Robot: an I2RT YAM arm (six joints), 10 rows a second.
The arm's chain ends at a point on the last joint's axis. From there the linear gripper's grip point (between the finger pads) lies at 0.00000 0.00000 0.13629 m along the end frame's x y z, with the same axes.
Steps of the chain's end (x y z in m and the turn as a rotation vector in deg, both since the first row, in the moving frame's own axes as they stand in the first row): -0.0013 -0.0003 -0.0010 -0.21 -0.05 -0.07; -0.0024 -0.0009 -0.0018 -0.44 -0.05 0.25; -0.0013 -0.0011 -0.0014 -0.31 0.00 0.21; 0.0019 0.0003 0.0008 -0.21 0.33 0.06; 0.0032 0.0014 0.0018 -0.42 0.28 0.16; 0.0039 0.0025 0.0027 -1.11 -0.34 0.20; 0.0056 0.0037 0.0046 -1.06 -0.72 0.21; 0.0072 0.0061 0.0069 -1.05 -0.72 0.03
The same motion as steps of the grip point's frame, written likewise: -0.0014 0.0002 -0.0010 -0.21 -0.05 -0.07; -0.0025 0.0001 -0.0018 -0.44 -0.05 0.25; -0.0013 -0.0004 -0.0014 -0.31 0.00 0.21; 0.0027 0.0008 0.0008 -0.21 0.33 0.06; 0.0039 0.0024 0.0018 -0.42 0.28 0.16; 0.0031 0.0051 0.0027 -1.11 -0.34 0.20; 0.0039 0.0062 0.0046 -1.06 -0.72 0.21; 0.0055 0.0086 0.0069 -1.05 -0.72 0.03
